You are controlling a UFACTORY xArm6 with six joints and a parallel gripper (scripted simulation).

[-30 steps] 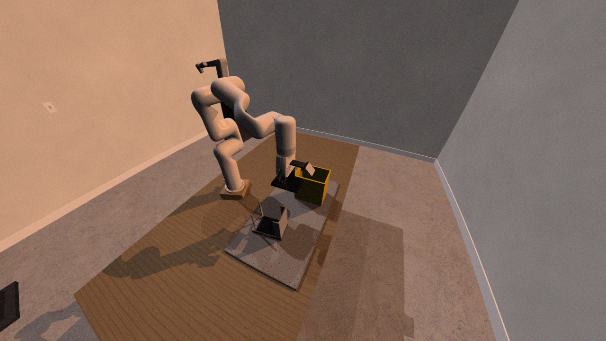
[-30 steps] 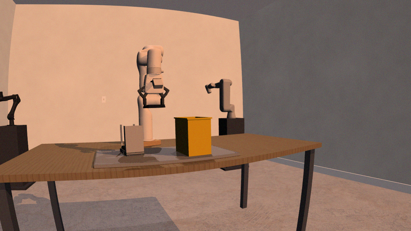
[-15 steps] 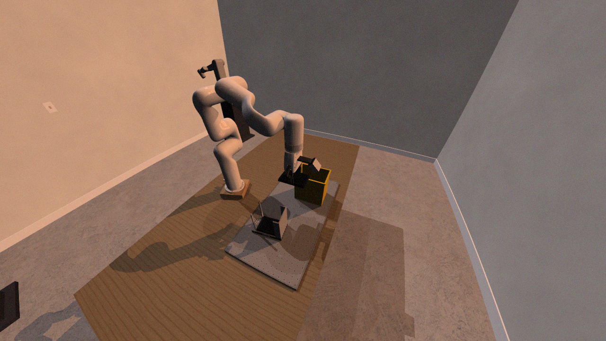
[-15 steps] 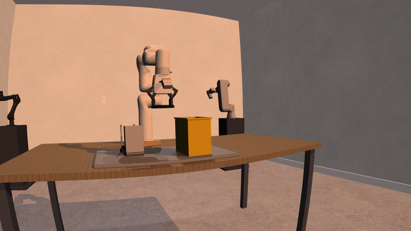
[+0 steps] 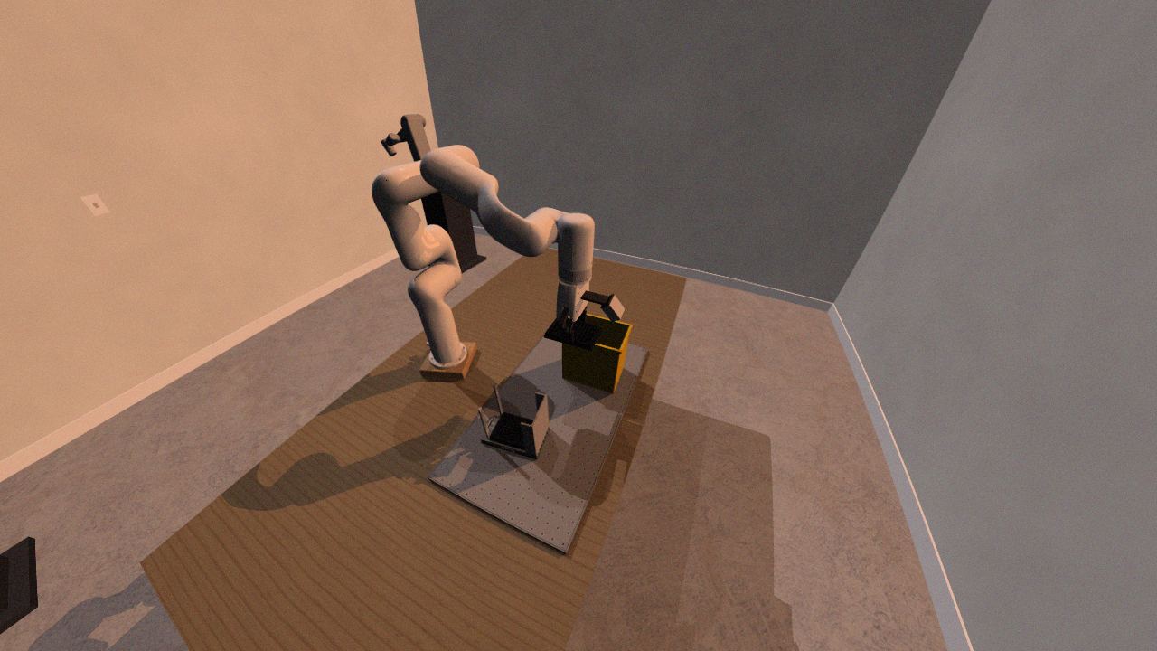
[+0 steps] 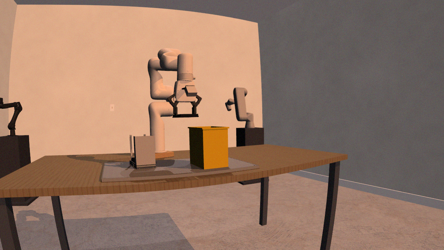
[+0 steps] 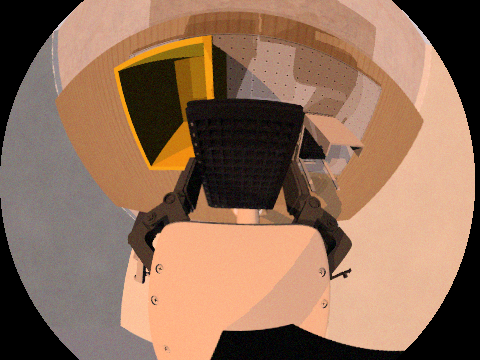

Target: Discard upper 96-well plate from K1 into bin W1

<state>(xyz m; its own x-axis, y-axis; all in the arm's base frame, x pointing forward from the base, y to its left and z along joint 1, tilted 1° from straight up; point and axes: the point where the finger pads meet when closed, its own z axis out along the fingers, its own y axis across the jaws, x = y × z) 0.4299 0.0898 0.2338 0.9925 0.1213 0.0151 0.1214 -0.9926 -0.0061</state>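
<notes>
Now: hand 2 cm short of the yellow plastics bin W1, 10 cm to the right of it and 16 cm above it.
</notes>
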